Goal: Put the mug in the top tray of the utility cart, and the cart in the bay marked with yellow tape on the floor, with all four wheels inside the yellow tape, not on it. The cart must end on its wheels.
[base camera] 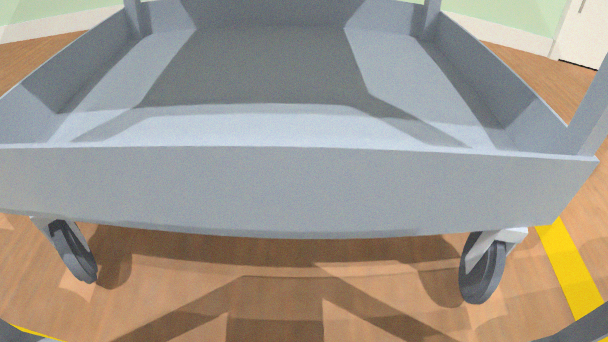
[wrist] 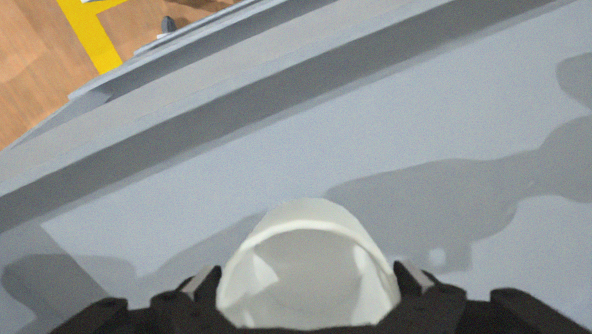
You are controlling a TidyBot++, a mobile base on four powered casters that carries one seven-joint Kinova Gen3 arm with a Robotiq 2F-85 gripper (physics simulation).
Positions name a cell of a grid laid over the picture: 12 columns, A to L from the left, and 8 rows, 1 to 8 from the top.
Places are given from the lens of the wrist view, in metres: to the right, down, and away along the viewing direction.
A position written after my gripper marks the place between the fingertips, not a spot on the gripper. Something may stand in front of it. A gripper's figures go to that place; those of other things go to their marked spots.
my gripper (wrist: G7): 0.01, 0.05, 0.15
white mug (wrist: G7): 0.01, 0.06, 0.22
